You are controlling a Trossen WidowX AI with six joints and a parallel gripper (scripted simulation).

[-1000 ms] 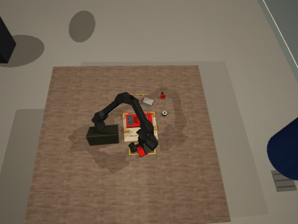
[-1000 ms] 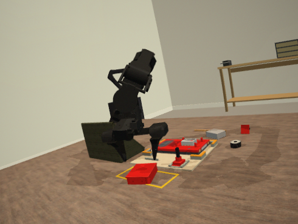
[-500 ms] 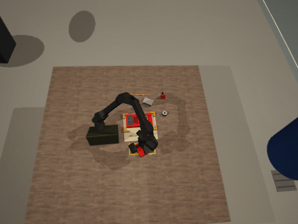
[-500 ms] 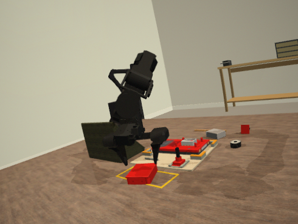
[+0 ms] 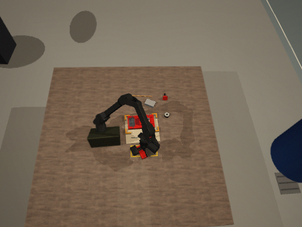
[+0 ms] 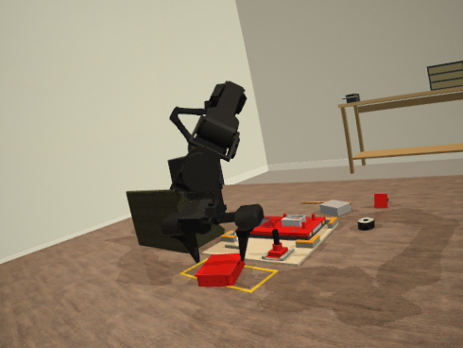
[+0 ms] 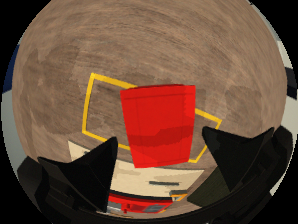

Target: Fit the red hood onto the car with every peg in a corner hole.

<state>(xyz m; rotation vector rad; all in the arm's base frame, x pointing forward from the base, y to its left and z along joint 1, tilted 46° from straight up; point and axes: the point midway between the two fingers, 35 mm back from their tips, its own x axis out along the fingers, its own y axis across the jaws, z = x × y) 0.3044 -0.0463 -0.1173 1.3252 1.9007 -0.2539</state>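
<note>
Now: gripper tip 10 mm above the red hood. Round my gripper tip: grey engine block: 10 mm ahead, 240 mm to the left, 10 mm below; thin stick: 30 mm behind, 470 mm to the left, 30 mm below; black-and-white wheel: 170 mm ahead, 300 mm to the left, 20 mm below.
</note>
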